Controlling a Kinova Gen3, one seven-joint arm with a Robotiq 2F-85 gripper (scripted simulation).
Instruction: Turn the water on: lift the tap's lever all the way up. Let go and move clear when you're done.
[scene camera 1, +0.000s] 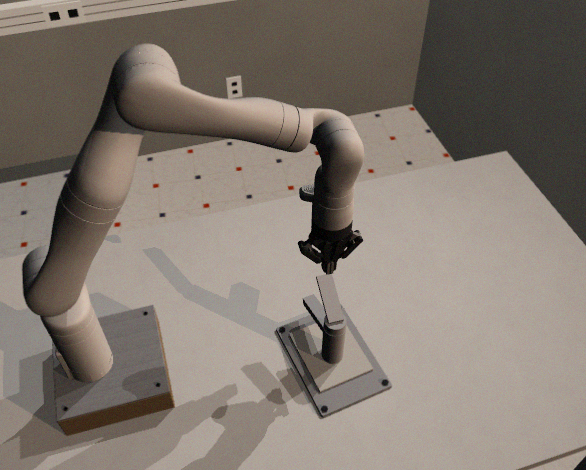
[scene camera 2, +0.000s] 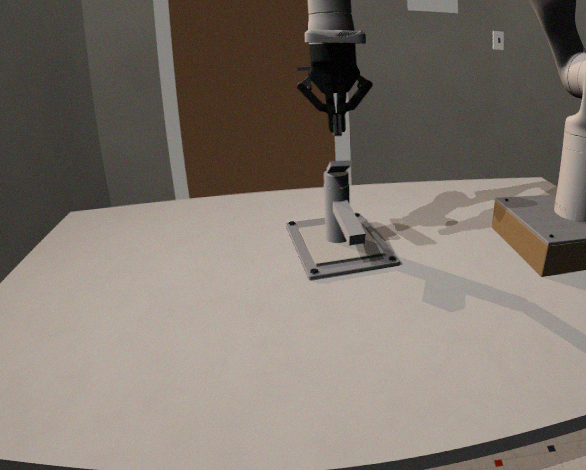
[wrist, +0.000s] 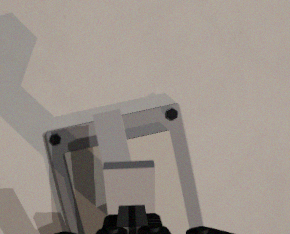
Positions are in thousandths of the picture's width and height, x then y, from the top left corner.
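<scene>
The gripper (scene camera 2: 576, 288) appears in scene camera 1 too, as the gripper (scene camera 1: 561, 578), and the scene also has a flat lever (wrist: 440, 784).
</scene>
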